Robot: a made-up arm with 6 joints.
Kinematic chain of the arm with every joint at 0, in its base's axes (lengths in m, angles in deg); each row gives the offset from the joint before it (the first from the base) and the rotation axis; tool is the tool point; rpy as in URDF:
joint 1: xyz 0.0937 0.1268 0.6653 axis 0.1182 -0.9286 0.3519
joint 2: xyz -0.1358 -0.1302 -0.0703 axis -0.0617 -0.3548 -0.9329
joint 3: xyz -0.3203 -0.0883 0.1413 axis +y
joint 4: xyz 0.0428 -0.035 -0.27 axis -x
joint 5: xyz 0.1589 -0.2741 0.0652 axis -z
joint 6: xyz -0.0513 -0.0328 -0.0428 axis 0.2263 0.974 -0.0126
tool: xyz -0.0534 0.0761 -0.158 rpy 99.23 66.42 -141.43
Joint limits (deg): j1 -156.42..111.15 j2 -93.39..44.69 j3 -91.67..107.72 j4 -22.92..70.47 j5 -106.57..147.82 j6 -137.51..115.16
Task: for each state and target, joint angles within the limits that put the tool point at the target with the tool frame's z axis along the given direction. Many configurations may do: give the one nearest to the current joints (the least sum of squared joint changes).
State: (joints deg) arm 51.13 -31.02 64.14 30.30 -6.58 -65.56
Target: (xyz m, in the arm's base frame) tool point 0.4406 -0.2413 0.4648 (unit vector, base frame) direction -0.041 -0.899 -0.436
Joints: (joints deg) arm 32.63 -86.09 32.57 39.04 -21.07 -64.90
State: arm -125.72 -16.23 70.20 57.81 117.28 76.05
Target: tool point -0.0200 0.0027 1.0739 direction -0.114 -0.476 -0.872
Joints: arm -128.11 -23.96 47.64 40.23 147.82 108.87
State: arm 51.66 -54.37 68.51 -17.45 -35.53 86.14
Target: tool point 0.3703 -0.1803 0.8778 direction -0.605 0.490 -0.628
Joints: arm 87.07 -93.24 29.22 8.17 14.00 115.16
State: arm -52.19 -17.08 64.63 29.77 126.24 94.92
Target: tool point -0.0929 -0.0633 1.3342 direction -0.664 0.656 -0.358
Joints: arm -97.88 -38.27 91.98 42.52 98.00 84.76
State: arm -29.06 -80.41 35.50 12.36 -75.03 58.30
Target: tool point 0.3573 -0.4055 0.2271 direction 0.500 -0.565 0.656
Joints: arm -2.97 -93.39 10.52 -10.83 -78.07 52.56
